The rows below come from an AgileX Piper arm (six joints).
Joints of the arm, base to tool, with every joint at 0 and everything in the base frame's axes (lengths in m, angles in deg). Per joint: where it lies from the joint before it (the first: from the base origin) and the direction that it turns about. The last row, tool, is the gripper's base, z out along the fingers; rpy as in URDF.
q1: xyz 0 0 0.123 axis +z
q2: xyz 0 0 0 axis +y
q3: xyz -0.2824 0 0.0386 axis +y
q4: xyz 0.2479 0 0.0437 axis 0.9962 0 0.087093
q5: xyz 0 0 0 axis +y
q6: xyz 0.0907 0 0.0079 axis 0.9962 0 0.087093
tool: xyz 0 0 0 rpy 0 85 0
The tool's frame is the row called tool.
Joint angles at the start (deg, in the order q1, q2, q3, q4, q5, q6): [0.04 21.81 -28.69 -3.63 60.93 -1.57]
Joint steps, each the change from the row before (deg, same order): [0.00 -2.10 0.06 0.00 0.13 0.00]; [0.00 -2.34 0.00 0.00 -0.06 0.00]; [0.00 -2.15 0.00 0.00 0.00 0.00]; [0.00 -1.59 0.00 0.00 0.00 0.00]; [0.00 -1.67 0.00 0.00 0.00 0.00]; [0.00 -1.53 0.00 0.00 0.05 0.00]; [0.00 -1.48 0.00 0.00 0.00 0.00]
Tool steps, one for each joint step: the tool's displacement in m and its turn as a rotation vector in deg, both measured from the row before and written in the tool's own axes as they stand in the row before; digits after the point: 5 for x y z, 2 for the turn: [0.00325 -0.00007 -0.00463 0.11 -1.90 0.11]; [0.00310 -0.00012 -0.00542 0.14 -2.39 0.13]; [0.00292 -0.00011 -0.00499 0.12 -2.14 0.12]; [0.00214 -0.00008 -0.00370 0.09 -1.58 0.09]; [0.00226 -0.00008 -0.00388 0.10 -1.66 0.09]; [0.00214 -0.00008 -0.00356 0.09 -1.48 0.08]; [0.00200 -0.00008 -0.00344 0.09 -1.48 0.08]
